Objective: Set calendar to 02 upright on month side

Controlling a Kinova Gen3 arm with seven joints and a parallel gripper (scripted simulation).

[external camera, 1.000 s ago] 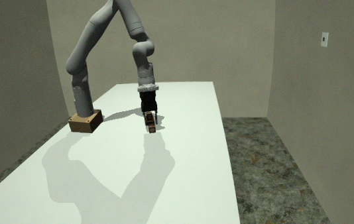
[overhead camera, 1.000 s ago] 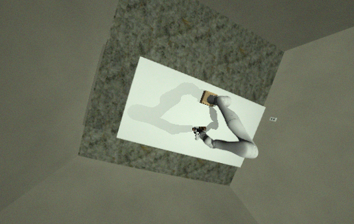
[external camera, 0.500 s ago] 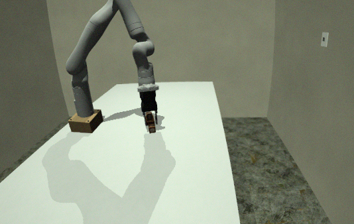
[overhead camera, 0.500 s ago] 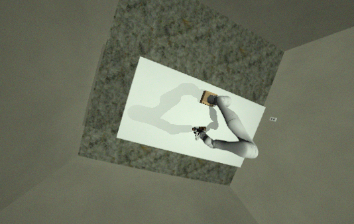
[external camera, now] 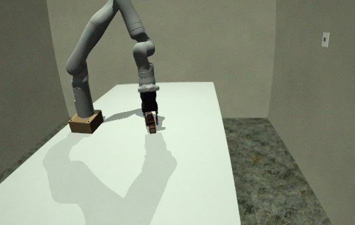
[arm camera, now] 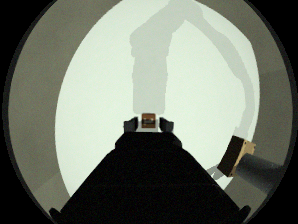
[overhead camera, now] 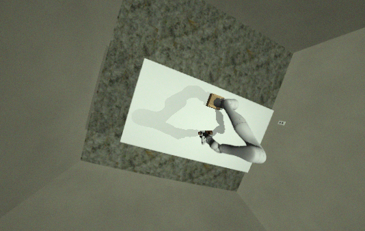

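My hand is 40 mm above the brown calendar cube. From my hand the other things lie so: brown tray (30 mm behind, 110 mm to the left, 50 mm below).
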